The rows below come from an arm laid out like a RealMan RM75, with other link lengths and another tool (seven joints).
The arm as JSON. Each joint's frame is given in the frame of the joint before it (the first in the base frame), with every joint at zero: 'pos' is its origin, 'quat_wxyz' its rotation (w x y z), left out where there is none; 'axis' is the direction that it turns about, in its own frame. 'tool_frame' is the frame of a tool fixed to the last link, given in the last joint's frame.
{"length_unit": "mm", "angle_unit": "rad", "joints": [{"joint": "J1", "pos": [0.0, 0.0, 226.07], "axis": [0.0, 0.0, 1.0]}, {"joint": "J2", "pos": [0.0, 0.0, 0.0], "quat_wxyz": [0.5, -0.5, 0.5, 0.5], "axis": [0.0, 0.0, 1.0]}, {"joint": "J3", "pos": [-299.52, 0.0, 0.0], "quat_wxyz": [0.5, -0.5, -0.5, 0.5], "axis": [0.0, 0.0, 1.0]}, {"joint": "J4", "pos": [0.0, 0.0, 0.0], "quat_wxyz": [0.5, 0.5, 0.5, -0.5], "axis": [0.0, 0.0, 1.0]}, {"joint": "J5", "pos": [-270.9, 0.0, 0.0], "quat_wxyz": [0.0, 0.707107, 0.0, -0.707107], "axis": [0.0, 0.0, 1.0]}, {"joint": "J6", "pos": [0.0, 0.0, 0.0], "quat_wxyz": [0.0, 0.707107, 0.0, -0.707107], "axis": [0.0, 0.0, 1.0]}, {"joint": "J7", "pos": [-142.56, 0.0, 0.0], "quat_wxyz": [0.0, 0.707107, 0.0, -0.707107], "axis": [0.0, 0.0, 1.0]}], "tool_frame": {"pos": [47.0, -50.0, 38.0], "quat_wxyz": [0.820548, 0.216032, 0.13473, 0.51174]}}
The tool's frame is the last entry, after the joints.
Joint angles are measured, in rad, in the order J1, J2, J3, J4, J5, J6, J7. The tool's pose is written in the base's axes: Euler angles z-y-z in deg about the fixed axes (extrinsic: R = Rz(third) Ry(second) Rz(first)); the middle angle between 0 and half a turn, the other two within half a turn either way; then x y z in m. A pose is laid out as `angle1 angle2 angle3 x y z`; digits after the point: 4 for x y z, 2 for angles.
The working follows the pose.
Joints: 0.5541 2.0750 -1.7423 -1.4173 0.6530 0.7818 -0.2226
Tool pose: -83.11 112.15 85.01 0.0826 0.5352 -0.0775
Where each joint sits with the arm in this pose, in the base's axes (m; each line is computed from the numbers above, not from the rounded line before):
J1: 0.0000 0.0000 0.2261
J2: 0.0000 0.0000 0.2261
J3: 0.2230 0.1380 0.0814
J4: 0.2230 0.1380 0.0814
J5: 0.0963 0.3698 0.0214
J6: 0.0963 0.3698 0.0214
J7: 0.0956 0.4588 -0.0900
the tool: 0.0826 0.5352 -0.0775

